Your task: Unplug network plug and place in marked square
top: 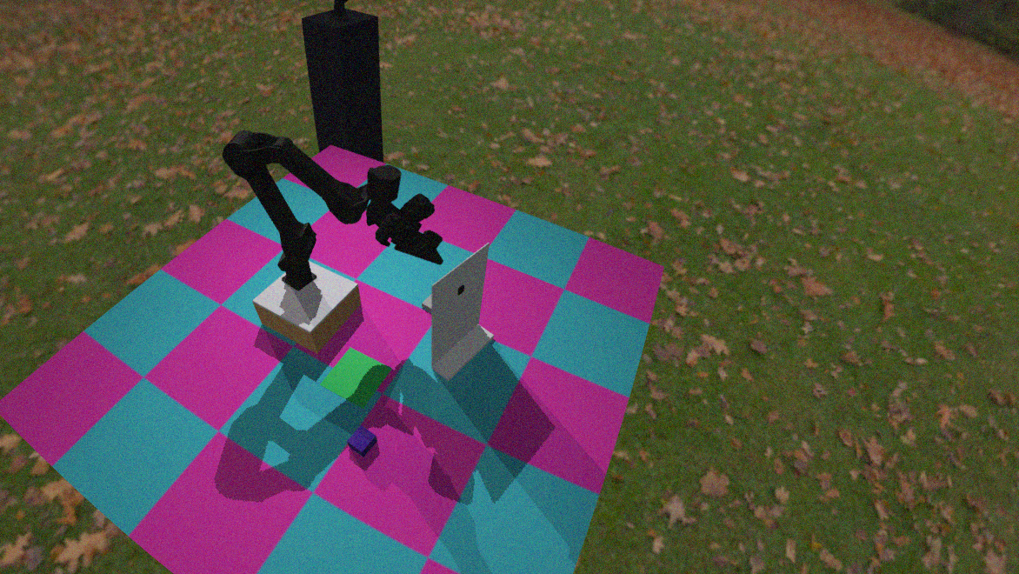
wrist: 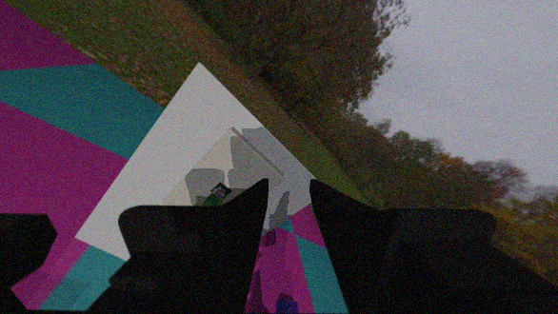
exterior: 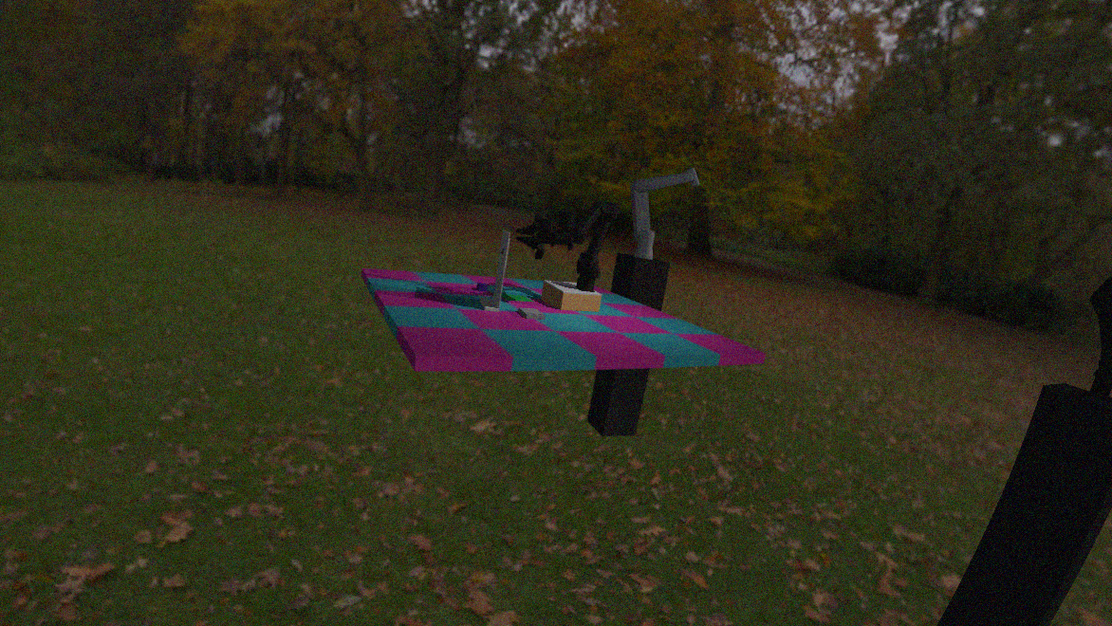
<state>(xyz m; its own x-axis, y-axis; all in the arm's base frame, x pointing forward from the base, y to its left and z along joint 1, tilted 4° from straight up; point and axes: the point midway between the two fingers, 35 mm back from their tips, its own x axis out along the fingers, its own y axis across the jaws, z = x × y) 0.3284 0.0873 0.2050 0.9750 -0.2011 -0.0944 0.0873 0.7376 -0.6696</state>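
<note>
The network plug lies 7 cm below my gripper tip, 3 cm ahead of it and 2 cm to the left of it. From my gripper tip the other things lie so: green marked square 28 cm below, 19 cm to the right, 9 cm behind; block 30 cm to the right, 26 cm below, 3 cm ahead; upright panel 15 cm below, 5 cm ahead, 2 cm to the left.
</note>
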